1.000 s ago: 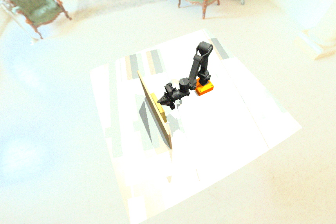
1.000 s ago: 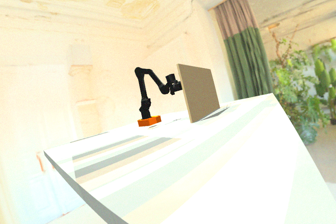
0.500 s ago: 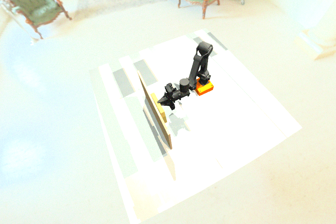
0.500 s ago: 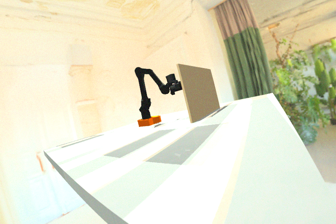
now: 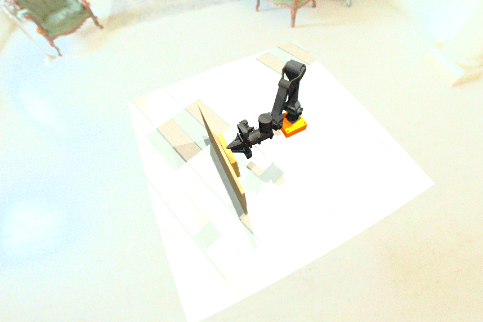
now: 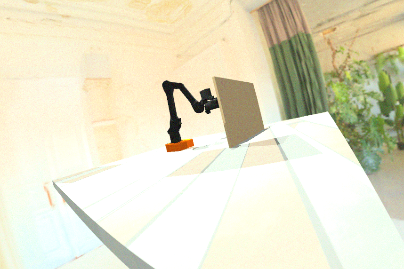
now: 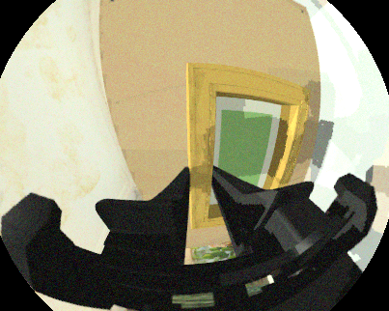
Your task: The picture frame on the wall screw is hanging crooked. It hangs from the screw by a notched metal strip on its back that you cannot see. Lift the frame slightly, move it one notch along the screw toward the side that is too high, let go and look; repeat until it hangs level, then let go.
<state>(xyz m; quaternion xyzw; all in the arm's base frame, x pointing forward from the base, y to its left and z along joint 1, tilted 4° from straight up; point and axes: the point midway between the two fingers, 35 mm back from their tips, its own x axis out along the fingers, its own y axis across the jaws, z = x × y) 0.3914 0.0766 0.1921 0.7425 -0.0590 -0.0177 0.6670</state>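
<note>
Now: gripper tip 5 cm above the gold picture frame and 1 cm short of it. Round my gripper tip: tan wall panel: 7 cm below, 2 cm ahead, 1 cm to the right.
</note>
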